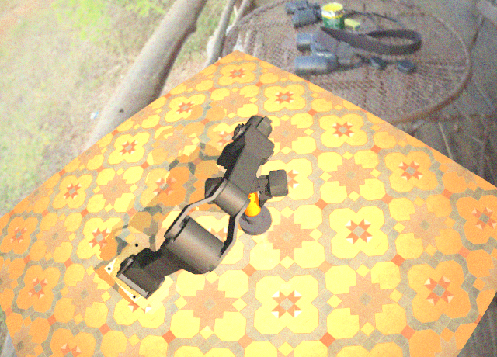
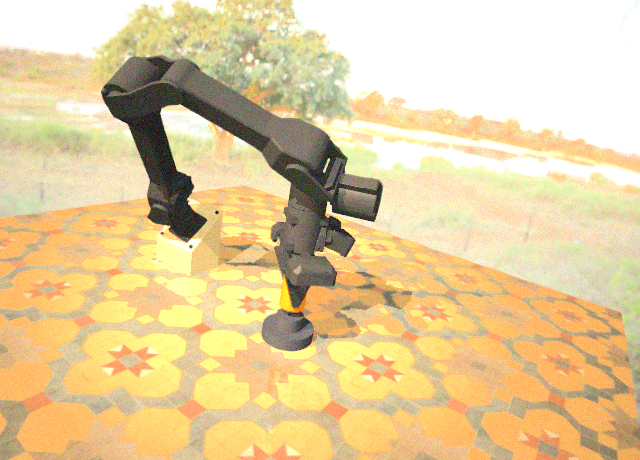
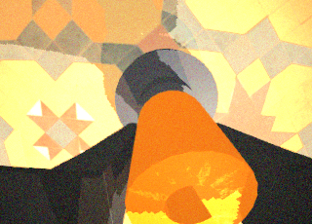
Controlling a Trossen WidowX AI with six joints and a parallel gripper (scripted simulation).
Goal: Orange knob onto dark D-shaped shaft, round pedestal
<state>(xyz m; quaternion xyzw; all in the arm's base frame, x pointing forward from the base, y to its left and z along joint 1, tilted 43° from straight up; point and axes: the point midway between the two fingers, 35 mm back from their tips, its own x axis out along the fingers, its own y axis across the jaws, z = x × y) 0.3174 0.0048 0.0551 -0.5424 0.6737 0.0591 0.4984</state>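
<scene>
The orange knob lies 2 cm above my gripper tip. Also, from my gripper tip: round pedestal: 4 cm below.
</scene>
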